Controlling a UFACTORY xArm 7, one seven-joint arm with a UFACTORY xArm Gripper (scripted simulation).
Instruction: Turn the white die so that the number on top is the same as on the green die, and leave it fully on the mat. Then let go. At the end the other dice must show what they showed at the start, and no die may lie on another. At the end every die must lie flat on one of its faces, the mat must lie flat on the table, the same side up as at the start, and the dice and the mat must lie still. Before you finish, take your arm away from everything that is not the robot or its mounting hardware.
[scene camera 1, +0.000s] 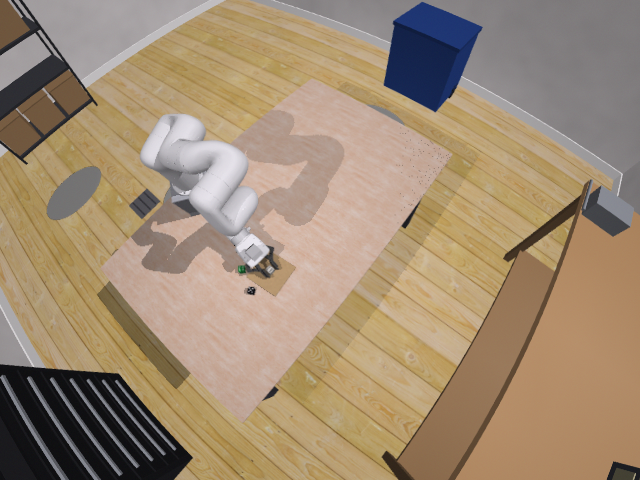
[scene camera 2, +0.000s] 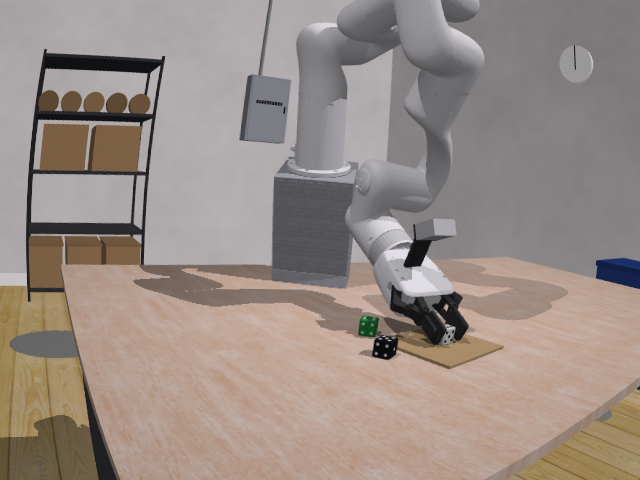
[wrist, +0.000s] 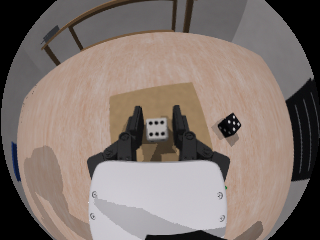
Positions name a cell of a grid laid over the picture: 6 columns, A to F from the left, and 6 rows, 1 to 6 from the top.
Scene:
brown mat: scene camera 1 C4; scene camera 2 D5; wrist C3

